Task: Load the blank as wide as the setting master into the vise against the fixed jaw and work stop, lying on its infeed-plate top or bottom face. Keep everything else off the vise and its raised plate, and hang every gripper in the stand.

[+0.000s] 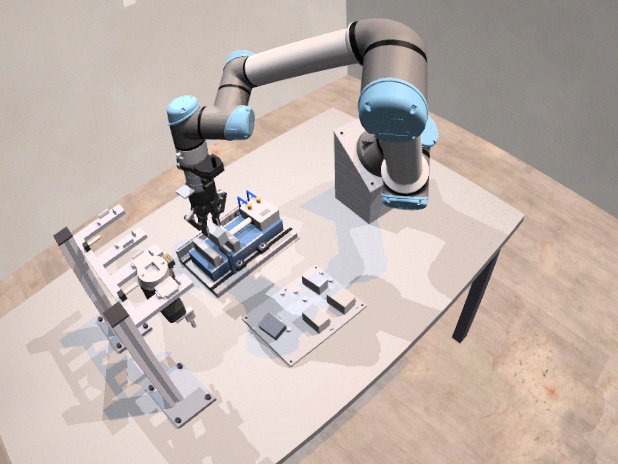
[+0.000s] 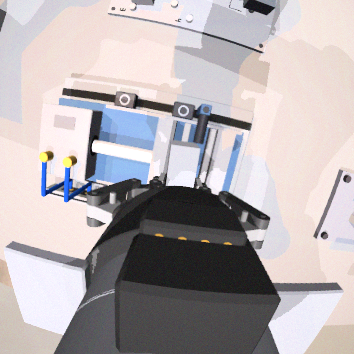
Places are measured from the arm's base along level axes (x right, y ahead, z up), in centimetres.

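Pixels of known places: arm's base, link origin: (image 1: 379, 152).
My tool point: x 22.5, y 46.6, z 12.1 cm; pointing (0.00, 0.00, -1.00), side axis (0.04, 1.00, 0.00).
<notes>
For each thing: its top centre in the pictures, then the offset to it from my tool point. "*": a spot on its surface instead.
- vise, top centre: (image 2: 132, 160) (image 1: 231, 225) dy -5.6, dx -1.9, dz -20.3 cm
- light grey blank, top centre: (image 2: 179, 174) (image 1: 214, 228) dy +0.0, dx -1.6, dz -17.2 cm
- black rod with a blue end, top centre: (image 2: 201, 128) dy +1.8, dx -6.3, dz -20.6 cm
- infeed plate, top centre: (image 1: 304, 312) dy +0.1, dx -31.0, dz -29.4 cm
- dark grey block, top centre: (image 1: 271, 322) dy +9.1, dx -28.4, dz -25.6 cm
- vise housing, surface spot: (image 2: 65, 135) (image 1: 259, 210) * dy -14.5, dx -4.1, dz -20.6 cm
The adaptive gripper (image 1: 211, 229) (image 2: 180, 183) points down over the vise (image 1: 265, 234) (image 2: 125, 125), shut on a light grey blank (image 2: 182, 162). The blank is between the moving jaw (image 2: 161, 145) and the fixed jaw (image 1: 206, 252) (image 2: 211, 156); whether it touches either or the vise bed is hidden. A black rod with a blue end (image 2: 202, 124) stands by its far end. On the infeed plate (image 1: 295, 347) (image 2: 155, 15) are a dark grey block (image 1: 272, 326) and lighter blocks (image 1: 315, 283) (image 1: 341, 301) (image 1: 316, 320); I cannot tell which is the setting master.
The stand (image 1: 95, 280), left of the vise, holds the other gripper (image 1: 155, 280) on a front arm, close to the vise's raised plate. Two blue levers with yellow knobs (image 1: 250, 205) (image 2: 57, 159) stick up by the vise housing (image 1: 265, 212) (image 2: 65, 135).
</notes>
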